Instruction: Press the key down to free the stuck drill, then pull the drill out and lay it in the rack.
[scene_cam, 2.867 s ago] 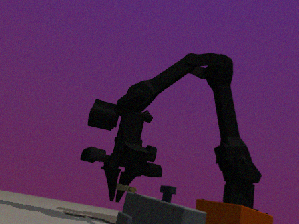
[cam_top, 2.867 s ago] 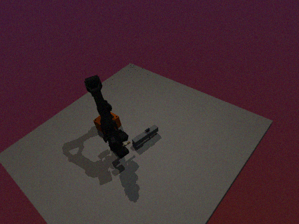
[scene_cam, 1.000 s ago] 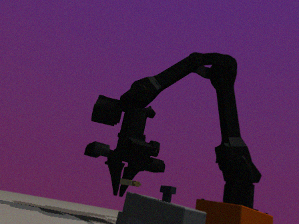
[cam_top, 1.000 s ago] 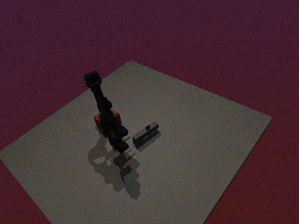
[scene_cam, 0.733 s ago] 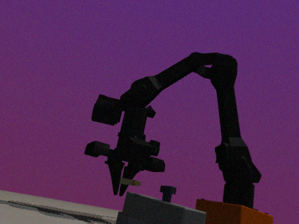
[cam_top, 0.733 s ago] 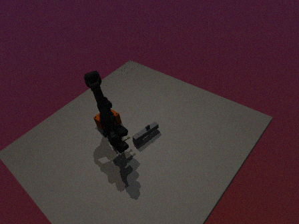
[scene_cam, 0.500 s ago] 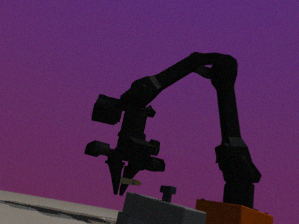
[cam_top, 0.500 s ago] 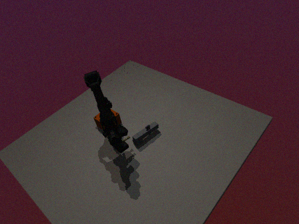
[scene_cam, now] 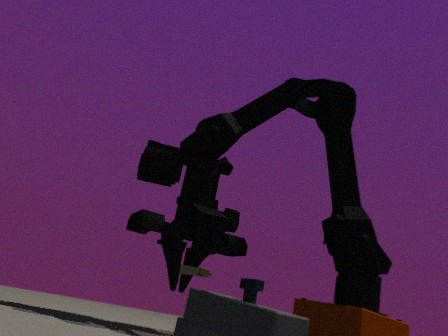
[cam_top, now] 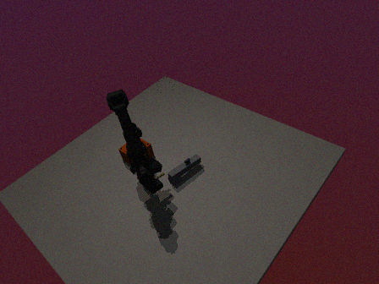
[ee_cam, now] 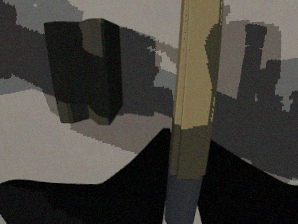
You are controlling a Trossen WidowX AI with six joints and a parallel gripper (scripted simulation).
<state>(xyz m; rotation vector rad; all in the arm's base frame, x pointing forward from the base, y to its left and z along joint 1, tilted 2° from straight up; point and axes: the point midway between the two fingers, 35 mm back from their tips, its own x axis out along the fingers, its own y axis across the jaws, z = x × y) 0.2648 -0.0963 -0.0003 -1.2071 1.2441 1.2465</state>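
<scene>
Now: gripper tip 70 mm past the rack, 30 mm to the right of it and 40 mm above it. Also, from my gripper tip: grey block 10 mm ahead, 200 mm to the left, 20 mm below; then dark T-shaped drill 10 mm ahead, 220 mm to the left, 10 mm below.
</scene>
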